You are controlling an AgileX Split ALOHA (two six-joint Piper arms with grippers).
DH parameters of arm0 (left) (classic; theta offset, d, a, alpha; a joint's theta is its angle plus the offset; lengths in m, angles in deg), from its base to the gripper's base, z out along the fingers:
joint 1: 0 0.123 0 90
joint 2: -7.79 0 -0.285 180
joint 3: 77.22 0 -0.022 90
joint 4: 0 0.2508 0 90
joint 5: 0 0 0.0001 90
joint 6: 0 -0.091 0 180
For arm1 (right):
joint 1: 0 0.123 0 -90
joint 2: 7.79 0 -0.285 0
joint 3: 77.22 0 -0.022 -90
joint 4: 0 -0.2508 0 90
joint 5: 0 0 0.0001 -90
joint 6: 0 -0.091 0 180
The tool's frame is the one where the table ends.
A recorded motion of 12 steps. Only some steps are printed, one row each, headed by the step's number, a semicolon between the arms.
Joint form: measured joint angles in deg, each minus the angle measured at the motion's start. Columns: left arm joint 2, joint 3, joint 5, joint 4, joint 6, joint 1; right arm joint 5, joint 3, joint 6, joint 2, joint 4, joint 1.
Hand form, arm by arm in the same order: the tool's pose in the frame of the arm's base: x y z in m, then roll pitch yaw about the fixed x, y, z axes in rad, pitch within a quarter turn. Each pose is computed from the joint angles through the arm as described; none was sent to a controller.
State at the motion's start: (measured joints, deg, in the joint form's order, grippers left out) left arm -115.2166 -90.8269 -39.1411 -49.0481 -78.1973 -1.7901; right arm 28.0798 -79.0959 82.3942 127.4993 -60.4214 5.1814
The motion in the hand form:
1: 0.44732 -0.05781 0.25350 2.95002 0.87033 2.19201; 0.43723 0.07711 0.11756 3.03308 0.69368 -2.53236
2: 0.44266 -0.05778 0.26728 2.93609 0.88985 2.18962; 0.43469 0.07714 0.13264 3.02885 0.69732 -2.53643
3: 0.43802 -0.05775 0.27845 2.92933 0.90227 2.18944; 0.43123 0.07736 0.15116 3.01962 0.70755 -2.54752
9: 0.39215 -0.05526 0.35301 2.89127 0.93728 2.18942; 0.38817 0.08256 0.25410 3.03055 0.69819 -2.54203
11: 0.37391 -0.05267 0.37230 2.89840 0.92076 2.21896; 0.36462 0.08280 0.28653 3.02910 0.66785 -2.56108
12: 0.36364 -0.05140 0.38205 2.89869 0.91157 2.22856; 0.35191 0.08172 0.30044 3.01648 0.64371 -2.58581
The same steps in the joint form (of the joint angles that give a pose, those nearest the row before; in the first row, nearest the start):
1: 1.69 0.00 -0.44 0.06 0.90 0.00; 0.82 0.00 -3.36 -2.87 2.56 0.00
2: 3.49 0.00 -0.69 0.25 2.05 0.00; 2.04 0.00 -6.72 -5.02 5.23 0.00
3: 5.01 0.00 -1.16 0.70 3.28 0.00; 3.51 0.00 -10.17 -7.63 7.50 0.00
9: 16.45 0.00 -6.57 7.82 14.42 0.00; 13.91 0.11 -31.34 -23.66 24.38 1.64
11: 20.09 0.00 -9.12 11.98 19.69 0.00; 19.00 0.11 -39.48 -29.45 30.34 2.48
12: 22.02 0.00 -10.65 13.93 22.02 0.00; 22.09 0.11 -43.61 -32.16 32.85 2.75

